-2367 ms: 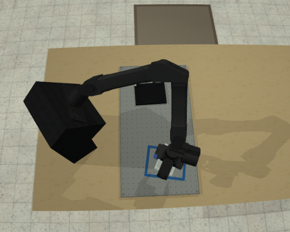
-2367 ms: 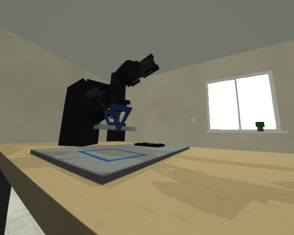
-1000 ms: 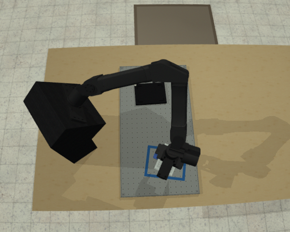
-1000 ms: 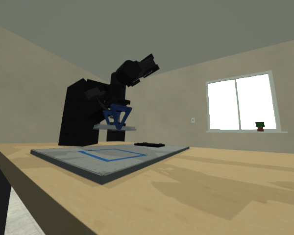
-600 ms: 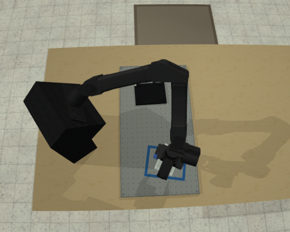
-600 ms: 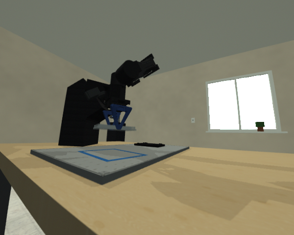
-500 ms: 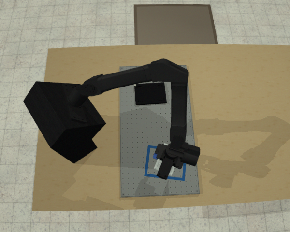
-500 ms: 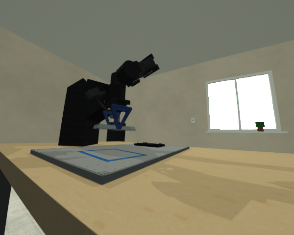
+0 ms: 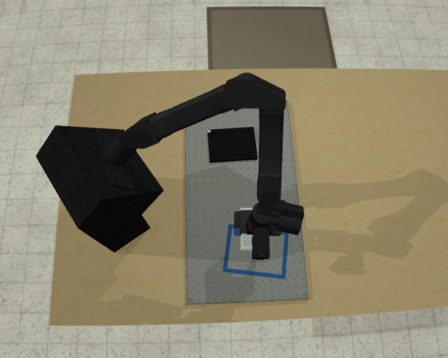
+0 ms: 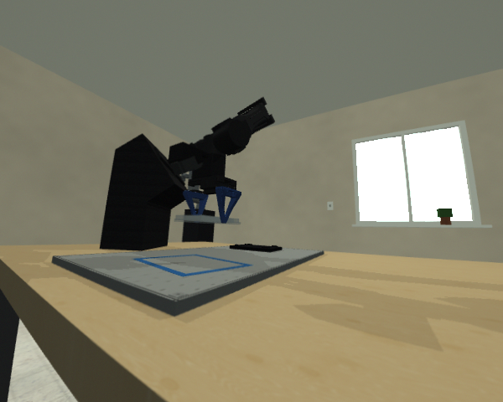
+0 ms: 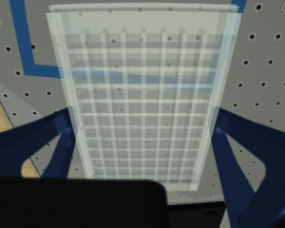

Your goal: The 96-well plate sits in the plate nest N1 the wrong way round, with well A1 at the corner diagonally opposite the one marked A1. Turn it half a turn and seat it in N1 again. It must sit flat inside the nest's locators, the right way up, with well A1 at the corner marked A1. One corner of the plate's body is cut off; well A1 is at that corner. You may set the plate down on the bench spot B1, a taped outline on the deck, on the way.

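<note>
My gripper is now 50 mm past the black plate nest N1, 310 mm to the right of it and 80 mm above it. Round my hand: clear 96-well plate: right at my hand; white A1 label: 130 mm behind, 360 mm to the left, 80 mm below.
</note>
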